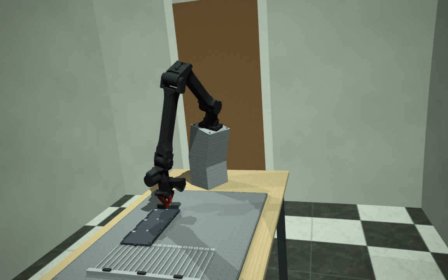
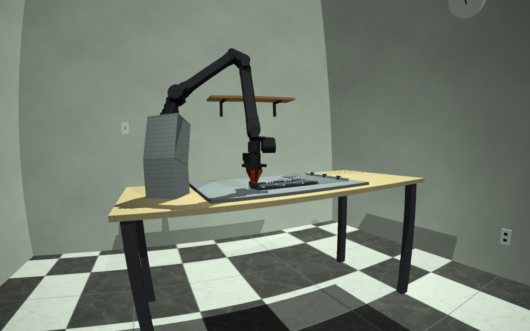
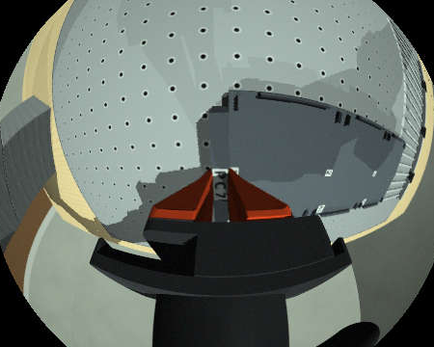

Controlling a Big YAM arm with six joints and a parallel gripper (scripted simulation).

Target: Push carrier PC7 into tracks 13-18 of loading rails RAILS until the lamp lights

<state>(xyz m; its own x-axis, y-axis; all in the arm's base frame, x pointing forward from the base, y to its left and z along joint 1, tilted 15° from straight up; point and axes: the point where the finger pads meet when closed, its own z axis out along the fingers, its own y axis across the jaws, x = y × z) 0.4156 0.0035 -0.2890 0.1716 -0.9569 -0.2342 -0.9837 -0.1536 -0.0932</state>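
The carrier PC7 is 16 cm ahead of my hand, 3 cm to the left of it and 1 cm below it.
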